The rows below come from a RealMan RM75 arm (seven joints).
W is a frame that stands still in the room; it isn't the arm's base.
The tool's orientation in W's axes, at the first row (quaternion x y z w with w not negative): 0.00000, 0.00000, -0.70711, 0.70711
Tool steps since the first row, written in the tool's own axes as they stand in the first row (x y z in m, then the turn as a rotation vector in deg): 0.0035, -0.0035, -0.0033, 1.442, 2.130, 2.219; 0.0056, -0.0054, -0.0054, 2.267, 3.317, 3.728; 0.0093, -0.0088, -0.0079, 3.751, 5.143, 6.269; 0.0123, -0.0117, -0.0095, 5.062, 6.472, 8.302; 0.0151, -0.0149, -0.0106, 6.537, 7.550, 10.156; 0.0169, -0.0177, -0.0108, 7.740, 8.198, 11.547; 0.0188, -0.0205, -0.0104, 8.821, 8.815, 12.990; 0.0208, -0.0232, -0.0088, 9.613, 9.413, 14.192; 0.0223, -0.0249, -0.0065, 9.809, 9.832, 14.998; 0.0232, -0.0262, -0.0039, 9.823, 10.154, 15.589; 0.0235, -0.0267, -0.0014, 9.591, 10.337, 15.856; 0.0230, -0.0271, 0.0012, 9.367, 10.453, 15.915; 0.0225, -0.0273, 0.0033, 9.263, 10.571, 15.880
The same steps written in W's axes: -0.0035, -0.0035, -0.0033, 2.130, -1.442, 2.219; -0.0054, -0.0056, -0.0054, 3.317, -2.267, 3.728; -0.0088, -0.0093, -0.0079, 5.143, -3.751, 6.269; -0.0117, -0.0123, -0.0095, 6.472, -5.062, 8.302; -0.0149, -0.0151, -0.0106, 7.550, -6.537, 10.156; -0.0177, -0.0169, -0.0108, 8.198, -7.740, 11.547; -0.0205, -0.0188, -0.0104, 8.815, -8.821, 12.990; -0.0232, -0.0208, -0.0088, 9.413, -9.613, 14.192; -0.0249, -0.0223, -0.0065, 9.832, -9.809, 14.998; -0.0262, -0.0232, -0.0039, 10.154, -9.823, 15.589; -0.0267, -0.0235, -0.0014, 10.337, -9.591, 15.856; -0.0271, -0.0230, 0.0012, 10.453, -9.367, 15.915; -0.0273, -0.0225, 0.0033, 10.571, -9.263, 15.880
